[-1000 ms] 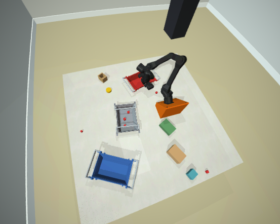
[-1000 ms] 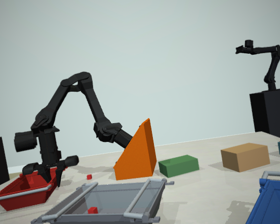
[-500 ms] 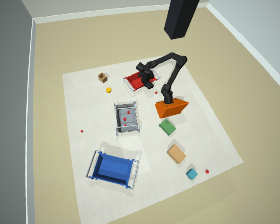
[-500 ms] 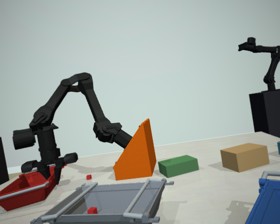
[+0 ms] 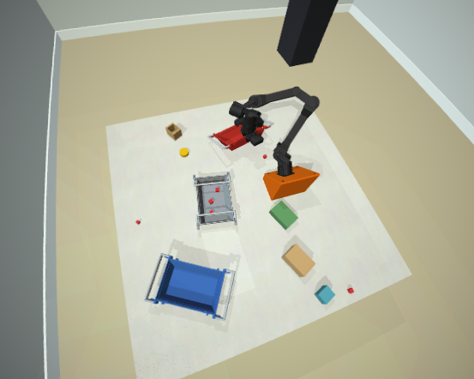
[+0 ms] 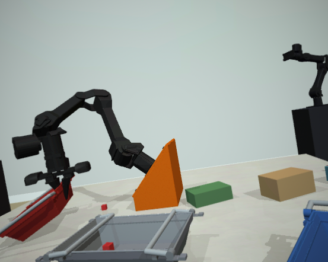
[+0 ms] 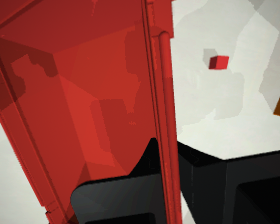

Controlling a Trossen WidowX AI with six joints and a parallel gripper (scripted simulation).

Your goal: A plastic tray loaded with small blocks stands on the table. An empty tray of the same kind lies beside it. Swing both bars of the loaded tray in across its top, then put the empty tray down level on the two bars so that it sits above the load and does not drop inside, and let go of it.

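Right now my gripper tip is 7 cm to the left of the red tray and 2 cm short of it. The rest, counted from my gripper tip: green block: 44 cm to the left, 5 cm below, 1 cm behind; brown box: 35 cm ahead, 24 cm to the right, 6 cm below; yellow disc: 34 cm ahead, 9 cm to the right, 6 cm below.
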